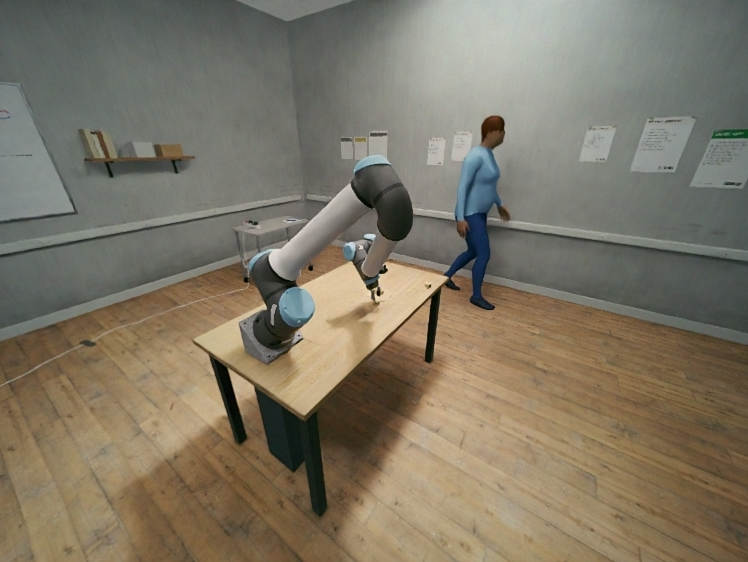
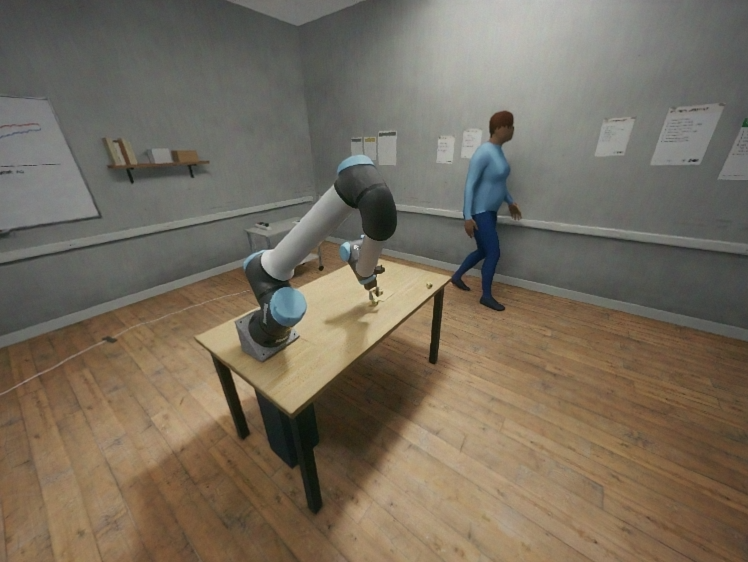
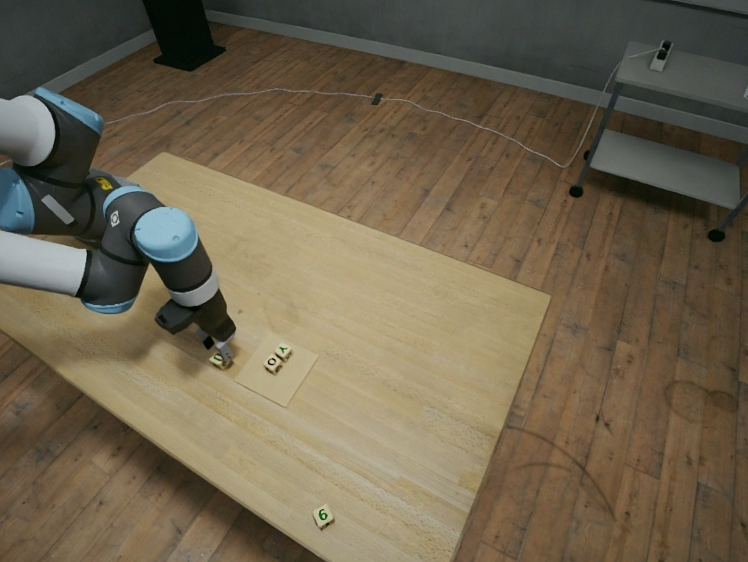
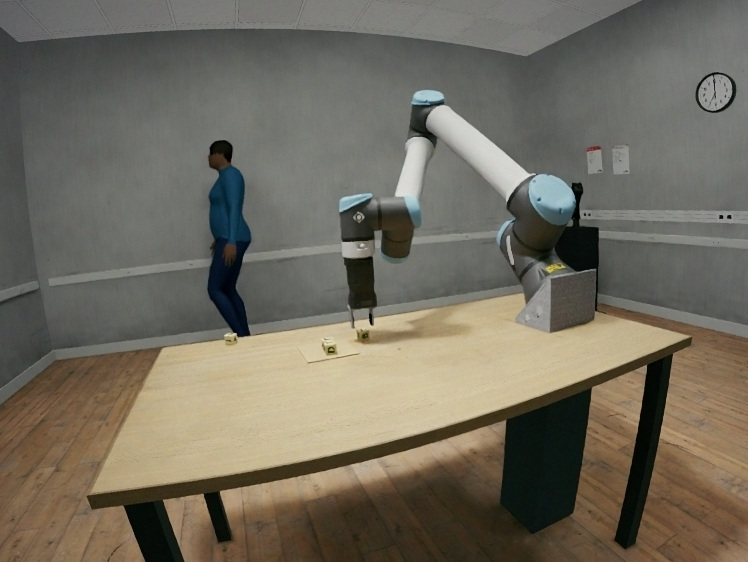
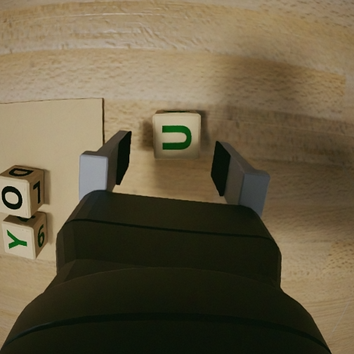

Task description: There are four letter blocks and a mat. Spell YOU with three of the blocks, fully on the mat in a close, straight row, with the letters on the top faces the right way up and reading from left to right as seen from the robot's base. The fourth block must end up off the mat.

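Observation:
The Y block (image 3: 283, 350) (image 5: 19, 237) and O block (image 3: 272, 362) (image 5: 15, 195) stand close side by side on the mat (image 3: 287, 389) (image 5: 60, 130) (image 4: 311, 356), Y to the left of O as seen from the base, letter tops away from it. The U block (image 3: 217, 361) (image 5: 176, 136) (image 4: 362, 334) lies on the table off the mat, on its base side, U on top with its open end away from the base. My gripper (image 5: 171, 153) (image 3: 217, 348) (image 4: 361, 325) is open and empty, a little above the U block. The fourth block (image 3: 322, 516) (image 4: 230, 339) shows a green 6 or 9 on top.
The fourth block is far from the mat, near an edge of the wooden table (image 3: 387, 290) (image 4: 272, 410). A person (image 1: 480, 181) (image 4: 228, 205) is beyond the table. A grey trolley (image 3: 671, 78) stands apart from it.

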